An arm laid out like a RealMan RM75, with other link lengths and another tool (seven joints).
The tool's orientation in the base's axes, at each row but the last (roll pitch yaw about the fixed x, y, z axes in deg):
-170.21, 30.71, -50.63
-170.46, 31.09, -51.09
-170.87, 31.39, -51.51
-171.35, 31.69, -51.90
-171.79, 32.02, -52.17
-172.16, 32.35, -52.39
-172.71, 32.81, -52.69
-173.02, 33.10, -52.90
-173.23, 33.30, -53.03
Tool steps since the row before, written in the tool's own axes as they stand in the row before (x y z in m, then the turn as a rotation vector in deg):
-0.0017, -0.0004, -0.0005, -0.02, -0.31, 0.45
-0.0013, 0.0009, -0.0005, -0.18, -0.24, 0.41
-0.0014, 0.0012, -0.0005, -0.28, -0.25, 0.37
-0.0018, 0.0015, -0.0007, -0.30, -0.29, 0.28
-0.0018, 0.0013, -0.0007, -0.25, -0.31, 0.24
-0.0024, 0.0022, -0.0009, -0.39, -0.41, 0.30
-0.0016, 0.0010, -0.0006, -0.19, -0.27, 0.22
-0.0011, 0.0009, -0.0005, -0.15, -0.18, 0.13
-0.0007, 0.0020, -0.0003, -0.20, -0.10, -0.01
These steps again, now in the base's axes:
-0.0005, 0.0011, 0.0014, 0.16, 0.41, -0.33
-0.0013, 0.0001, 0.0010, 0.02, 0.46, -0.22
-0.0016, 0.0000, 0.0010, -0.02, 0.51, -0.13
-0.0020, 0.0000, 0.0013, 0.03, 0.50, -0.04
-0.0019, 0.0001, 0.0014, 0.08, 0.46, -0.03
-0.0029, 0.0000, 0.0018, 0.07, 0.64, 0.00
-0.0015, 0.0002, 0.0013, 0.08, 0.39, -0.05
-0.0012, 0.0000, 0.0009, 0.04, 0.26, -0.01
-0.0019, -0.0008, 0.0004, -0.01, 0.18, 0.13

